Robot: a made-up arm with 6 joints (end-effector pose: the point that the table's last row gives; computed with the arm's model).
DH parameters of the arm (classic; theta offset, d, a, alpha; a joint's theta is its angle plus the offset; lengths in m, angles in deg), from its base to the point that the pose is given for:
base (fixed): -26.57 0 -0.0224 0
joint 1: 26.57 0.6 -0.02 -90
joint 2: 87.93 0 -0.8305 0
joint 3: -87.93 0.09 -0.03 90
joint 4: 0 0.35 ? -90
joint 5: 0 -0.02 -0.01 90
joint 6: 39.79 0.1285 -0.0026 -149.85
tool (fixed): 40.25 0.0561 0 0
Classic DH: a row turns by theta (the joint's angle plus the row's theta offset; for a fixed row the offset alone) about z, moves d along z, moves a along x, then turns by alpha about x.
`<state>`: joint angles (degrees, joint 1 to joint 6).
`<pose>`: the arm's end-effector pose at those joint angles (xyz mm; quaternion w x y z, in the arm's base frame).
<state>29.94 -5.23 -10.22 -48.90 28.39 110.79</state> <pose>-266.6 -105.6 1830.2 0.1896 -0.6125 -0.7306 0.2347</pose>
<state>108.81 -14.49 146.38 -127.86 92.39 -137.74</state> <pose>-56.6 64.9 1261.5 0.1100 -0.2474 -0.6831 0.6783</pose>
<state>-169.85 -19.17 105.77 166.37 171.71 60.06</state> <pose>54.0 -114.0 1490.1 0.3819 -0.3697 -0.4110 0.7407</pose>
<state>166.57 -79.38 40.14 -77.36 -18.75 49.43</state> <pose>1069.8 -369.7 1006.6 0.3022 -0.3056 -0.8932 0.1323</pose>
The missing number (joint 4, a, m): 0.03
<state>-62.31 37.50 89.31 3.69 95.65 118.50</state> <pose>349.3 -585.9 993.6 0.8570 0.5059 -0.0220 -0.0954</pose>
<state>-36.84 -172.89 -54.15 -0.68 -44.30 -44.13</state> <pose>233.5 -56.6 -453.6 0.1347 -0.4169 0.5979 0.6713</pose>
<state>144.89 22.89 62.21 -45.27 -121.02 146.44</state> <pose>-534.8 271.5 1491.5 0.5896 -0.6236 0.4042 0.3165</pose>
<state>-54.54 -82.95 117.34 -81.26 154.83 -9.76</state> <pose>-420.5 578.6 918.1 0.7767 0.4594 0.1930 0.3851</pose>
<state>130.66 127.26 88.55 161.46 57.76 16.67</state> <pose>-434.7 306.5 -281.2 0.3844 0.4389 0.1579 0.7967</pose>
